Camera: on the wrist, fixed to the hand. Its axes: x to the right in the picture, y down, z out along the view.
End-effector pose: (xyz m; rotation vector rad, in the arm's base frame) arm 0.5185 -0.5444 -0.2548 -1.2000 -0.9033 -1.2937
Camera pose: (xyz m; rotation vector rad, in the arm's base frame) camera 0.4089 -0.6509 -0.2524 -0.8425 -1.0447 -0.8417
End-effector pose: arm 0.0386 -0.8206 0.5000 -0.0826 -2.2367 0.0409
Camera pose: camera 0.1191 -0.9159 0.5883 0.0181 -2.1519 0.7167
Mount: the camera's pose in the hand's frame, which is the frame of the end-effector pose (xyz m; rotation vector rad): 0.0125 -0.0966 -0.1178 0.5277 -0.0091 0.1680
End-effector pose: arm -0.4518 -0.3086 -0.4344 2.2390 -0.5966 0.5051
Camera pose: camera -0.4080 -0.1647 -0.4071 2.6977 -0.7237 0.8137
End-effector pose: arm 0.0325 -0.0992 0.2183 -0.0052 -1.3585 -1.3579
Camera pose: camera 0.0418 -0.2186 0.1234 0.2240 -1.6495 -0.8325
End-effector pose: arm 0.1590 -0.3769 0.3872 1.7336 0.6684 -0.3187
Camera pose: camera 0.0965 -0.2473 0.3356 2.2732 0.4485 -0.4101
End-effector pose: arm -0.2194 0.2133 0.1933 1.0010 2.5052 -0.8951
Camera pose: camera -0.3010 0.2415 0.3195 1.3281 2.1733 -1.5405
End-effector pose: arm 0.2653 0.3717 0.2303 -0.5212 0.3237 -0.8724
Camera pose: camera 0.1555 0.2752 0.1856 -0.0076 0.1165 -0.7534
